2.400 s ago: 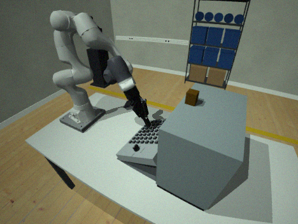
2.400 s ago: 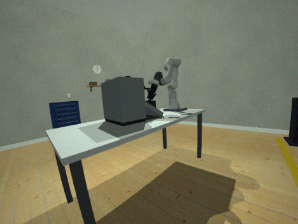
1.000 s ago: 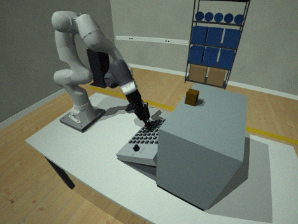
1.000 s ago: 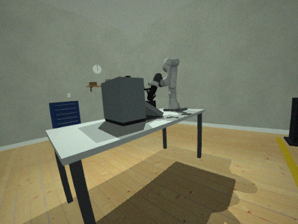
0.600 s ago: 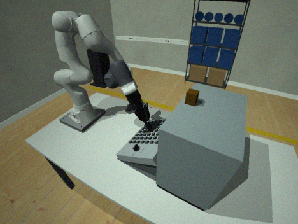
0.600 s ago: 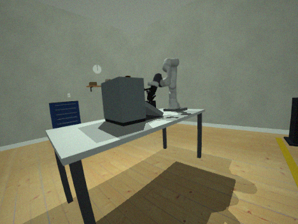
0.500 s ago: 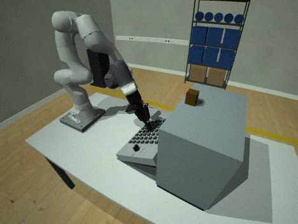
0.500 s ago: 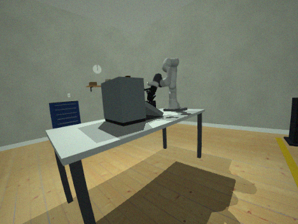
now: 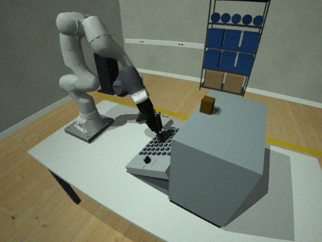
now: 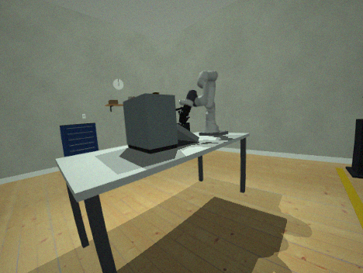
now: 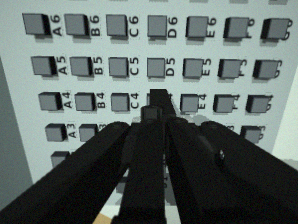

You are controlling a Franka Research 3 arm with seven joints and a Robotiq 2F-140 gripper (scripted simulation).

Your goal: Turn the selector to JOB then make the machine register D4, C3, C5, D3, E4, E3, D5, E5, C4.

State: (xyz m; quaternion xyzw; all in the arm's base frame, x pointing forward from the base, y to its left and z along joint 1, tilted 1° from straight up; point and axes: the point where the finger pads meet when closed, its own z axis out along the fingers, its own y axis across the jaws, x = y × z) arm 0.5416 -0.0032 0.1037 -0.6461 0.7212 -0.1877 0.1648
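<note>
Now: hand 50 mm short of the key, 10 mm to the left of it and 10 mm above it. Also, from my hand: selector knob: 160 mm to the right, 20 mm below.
</note>
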